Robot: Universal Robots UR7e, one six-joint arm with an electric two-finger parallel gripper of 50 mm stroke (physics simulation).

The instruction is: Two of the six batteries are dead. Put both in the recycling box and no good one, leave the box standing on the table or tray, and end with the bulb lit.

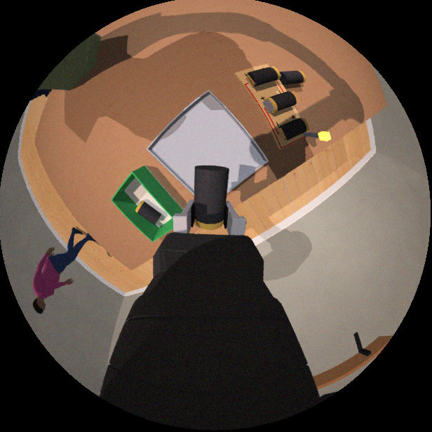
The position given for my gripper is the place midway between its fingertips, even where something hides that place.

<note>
In view: my gripper (209, 208), a green recycling box (141, 184), a wooden battery board (257, 93) and a grey tray (205, 132).
</note>
